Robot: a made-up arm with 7 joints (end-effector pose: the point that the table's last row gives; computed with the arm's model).
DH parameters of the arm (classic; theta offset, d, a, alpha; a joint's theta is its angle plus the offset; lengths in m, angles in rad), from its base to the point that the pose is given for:
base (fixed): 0 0 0 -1.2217
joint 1: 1.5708 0 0 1.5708
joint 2: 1.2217 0 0 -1.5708
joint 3: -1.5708 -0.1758 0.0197 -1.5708
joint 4: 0 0 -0.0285 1.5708
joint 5: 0 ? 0 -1.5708
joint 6: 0 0 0 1.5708
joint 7: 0 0 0 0
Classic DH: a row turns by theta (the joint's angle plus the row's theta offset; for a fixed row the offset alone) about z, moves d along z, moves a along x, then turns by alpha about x.
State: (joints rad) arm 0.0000 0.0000 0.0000 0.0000 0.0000 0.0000 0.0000
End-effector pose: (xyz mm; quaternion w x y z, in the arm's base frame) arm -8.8 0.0 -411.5 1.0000 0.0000 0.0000 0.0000
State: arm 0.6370 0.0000 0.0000 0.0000 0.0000 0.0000 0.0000
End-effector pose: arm -237.1 -27.7 -335.3 0.9497 0.0000 0.2943 0.1071
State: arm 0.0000 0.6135 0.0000 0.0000 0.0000 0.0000 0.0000
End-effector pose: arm -8.8 236.9 -336.5 0.9533 0.3020 0.0000 0.0000
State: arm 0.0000 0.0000 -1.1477 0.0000 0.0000 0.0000 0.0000
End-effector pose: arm -3.6 8.0 -411.5 0.8398 0.0000 0.0000 -0.5429
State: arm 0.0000 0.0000 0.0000 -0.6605 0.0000 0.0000 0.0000
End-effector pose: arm 141.8 0.0 -379.4 0.9460 0.0000 -0.3243 0.0000
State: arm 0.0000 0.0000 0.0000 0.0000 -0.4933 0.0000 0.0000
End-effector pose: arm -8.8 0.0 -411.5 0.9697 0.0000 0.0000 -0.2442
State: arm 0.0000 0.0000 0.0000 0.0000 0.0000 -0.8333 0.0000
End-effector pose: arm -8.8 0.0 -411.5 0.9145 0.0000 -0.4047 0.0000
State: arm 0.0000 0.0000 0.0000 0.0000 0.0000 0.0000 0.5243
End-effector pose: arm -8.8 0.0 -411.5 0.9658 0.0000 0.0000 0.2592
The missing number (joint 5, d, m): -0.2357
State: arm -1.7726 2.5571 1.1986 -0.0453 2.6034 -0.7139 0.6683
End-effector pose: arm -242.0 327.3 67.2 0.7722 0.6294 -0.0262 0.0822
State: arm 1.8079 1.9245 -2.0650 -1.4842 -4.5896 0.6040 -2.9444
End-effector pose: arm -186.6 154.5 235.1 0.1885 -0.9593 0.1917 -0.0866
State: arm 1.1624 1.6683 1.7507 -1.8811 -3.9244 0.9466 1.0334
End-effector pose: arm 173.2 134.9 181.3 0.7723 -0.4447 -0.3299 0.3114
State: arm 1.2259 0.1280 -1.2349 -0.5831 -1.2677 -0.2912 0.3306
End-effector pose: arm -318.0 -134.7 -217.4 0.6403 -0.5437 -0.0106 -0.5425
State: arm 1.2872 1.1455 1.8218 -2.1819 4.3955 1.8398 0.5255
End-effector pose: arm 93.5 159.2 150.0 0.4664 -0.8305 0.1862 -0.2409
